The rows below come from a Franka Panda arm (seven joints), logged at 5 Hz.
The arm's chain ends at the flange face. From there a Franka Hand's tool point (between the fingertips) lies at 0.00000 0.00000 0.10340 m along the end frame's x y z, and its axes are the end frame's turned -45 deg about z.
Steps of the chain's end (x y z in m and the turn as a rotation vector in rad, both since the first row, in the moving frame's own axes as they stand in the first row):
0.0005 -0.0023 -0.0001 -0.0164 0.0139 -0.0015
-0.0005 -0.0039 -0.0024 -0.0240 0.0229 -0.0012
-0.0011 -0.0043 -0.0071 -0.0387 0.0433 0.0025
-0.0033 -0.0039 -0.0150 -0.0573 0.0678 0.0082
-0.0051 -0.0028 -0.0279 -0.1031 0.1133 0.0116
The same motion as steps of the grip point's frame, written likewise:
0.0018 0.0009 -0.0001 -0.0214 -0.0018 -0.0015
0.0023 0.0003 -0.0025 -0.0332 -0.0008 -0.0012
0.0026 0.0022 -0.0073 -0.0580 0.0033 0.0025
0.0012 0.0040 -0.0154 -0.0885 0.0074 0.0082
-0.0010 0.0102 -0.0291 -0.1530 0.0072 0.0116

